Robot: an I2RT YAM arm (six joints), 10 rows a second.
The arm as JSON. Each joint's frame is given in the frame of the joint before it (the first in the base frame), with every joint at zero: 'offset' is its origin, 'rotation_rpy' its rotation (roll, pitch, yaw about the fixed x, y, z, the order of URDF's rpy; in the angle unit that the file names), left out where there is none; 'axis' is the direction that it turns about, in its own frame. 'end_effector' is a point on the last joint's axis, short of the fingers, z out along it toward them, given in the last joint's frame.
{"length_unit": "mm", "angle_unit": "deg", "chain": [
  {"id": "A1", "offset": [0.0, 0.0, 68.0], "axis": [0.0, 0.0, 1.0]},
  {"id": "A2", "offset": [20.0, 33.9, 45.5], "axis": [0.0, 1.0, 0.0]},
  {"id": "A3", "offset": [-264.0, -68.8, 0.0], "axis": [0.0, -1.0, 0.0]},
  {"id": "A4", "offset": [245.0, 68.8, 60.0], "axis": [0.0, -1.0, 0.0]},
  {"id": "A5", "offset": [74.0, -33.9, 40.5], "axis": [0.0, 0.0, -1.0]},
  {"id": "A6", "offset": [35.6, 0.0, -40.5], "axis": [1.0, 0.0, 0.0]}
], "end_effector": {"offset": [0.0, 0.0, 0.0], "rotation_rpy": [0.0, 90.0, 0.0]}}
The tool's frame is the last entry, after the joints.
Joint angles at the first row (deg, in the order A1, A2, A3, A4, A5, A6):
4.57, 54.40, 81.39, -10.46, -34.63, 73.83
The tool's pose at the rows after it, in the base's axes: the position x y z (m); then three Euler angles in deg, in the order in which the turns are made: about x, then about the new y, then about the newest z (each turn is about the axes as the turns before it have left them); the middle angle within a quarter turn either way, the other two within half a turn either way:
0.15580, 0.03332, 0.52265, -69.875, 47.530, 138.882
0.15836, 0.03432, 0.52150, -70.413, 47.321, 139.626
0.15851, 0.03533, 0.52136, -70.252, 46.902, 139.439
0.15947, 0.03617, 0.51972, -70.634, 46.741, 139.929
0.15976, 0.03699, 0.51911, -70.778, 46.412, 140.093
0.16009, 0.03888, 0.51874, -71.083, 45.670, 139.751
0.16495, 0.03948, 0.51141, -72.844, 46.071, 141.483
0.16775, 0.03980, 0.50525, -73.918, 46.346, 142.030
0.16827, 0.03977, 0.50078, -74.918, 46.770, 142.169
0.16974, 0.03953, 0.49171, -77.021, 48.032, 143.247
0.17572, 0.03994, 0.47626, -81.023, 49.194, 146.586
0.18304, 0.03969, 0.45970, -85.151, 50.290, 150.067
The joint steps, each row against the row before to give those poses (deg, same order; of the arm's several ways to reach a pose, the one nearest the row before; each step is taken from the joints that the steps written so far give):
0.17, 0.35, 0.26, 0.00, -0.18, -0.26
0.27, 0.36, -0.09, 0.09, -0.08, 0.08
0.35, 0.00, -0.17, 0.44, 0.00, 0.00
0.27, 0.00, -0.35, 0.09, 0.00, 0.00
0.26, 0.00, -0.18, 0.17, -0.09, 0.00
0.61, 0.08, -0.09, 0.18, -0.17, -0.70
0.00, 0.09, -1.31, -0.18, -0.09, -0.44
0.00, -0.17, -1.32, 0.18, 0.00, -0.79
0.00, -0.35, -0.88, -0.44, 0.17, -1.14
0.00, -0.62, -1.67, -1.05, 0.79, -1.67
0.00, -0.26, -2.63, -1.06, 0.53, -1.58
-0.26, 0.00, -2.81, -0.53, 0.44, -1.49

